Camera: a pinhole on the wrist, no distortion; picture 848 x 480 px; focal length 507.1 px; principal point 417.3 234.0 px. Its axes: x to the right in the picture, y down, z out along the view. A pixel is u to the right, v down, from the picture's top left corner.
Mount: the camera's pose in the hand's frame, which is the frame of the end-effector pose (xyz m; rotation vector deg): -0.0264 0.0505 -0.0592 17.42 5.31 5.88
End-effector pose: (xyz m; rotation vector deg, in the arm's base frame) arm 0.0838 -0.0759 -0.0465 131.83 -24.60 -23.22
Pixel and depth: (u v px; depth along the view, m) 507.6 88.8 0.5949
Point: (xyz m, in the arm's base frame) 0.0910 -0.2358 -0.5690
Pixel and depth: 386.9 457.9 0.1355
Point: 0.0129 -0.1641 -0.0534
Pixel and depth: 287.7 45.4 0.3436
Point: -0.0380 -0.0730 -0.3254
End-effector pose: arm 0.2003 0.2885 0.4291 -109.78 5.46 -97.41
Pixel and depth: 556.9 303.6 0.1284
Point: 0.2756 0.2757 0.4304
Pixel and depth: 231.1 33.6 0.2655
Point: 0.2980 0.5005 0.4107
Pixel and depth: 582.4 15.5 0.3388
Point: 0.3663 0.4564 0.6195
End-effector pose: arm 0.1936 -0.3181 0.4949 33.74 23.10 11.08
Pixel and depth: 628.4 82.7 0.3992
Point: 0.4910 -0.5295 0.5482
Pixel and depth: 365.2 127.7 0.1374
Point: 0.2006 -0.3720 0.5396
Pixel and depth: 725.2 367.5 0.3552
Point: 0.5085 -0.3515 0.6809
